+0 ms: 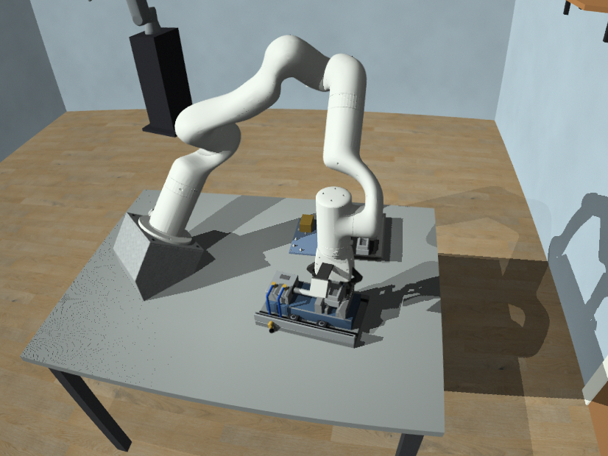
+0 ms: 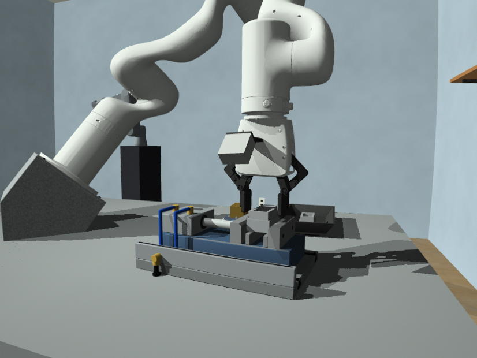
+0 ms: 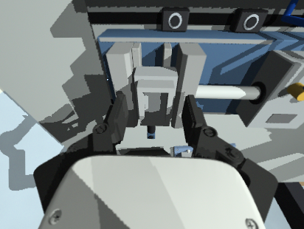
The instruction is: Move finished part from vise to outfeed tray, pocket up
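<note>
Now: hand 80 mm past the screw rod, 10 mm to the left of it and 50 mm above it. From my hand the other things lie so: vise 60 mm behind, 10 mm to the right, 80 mm below; grey block 180 mm behind, 360 mm to the left, 100 mm below; yellow block 260 mm behind, 330 mm to the left, 100 mm below.
</note>
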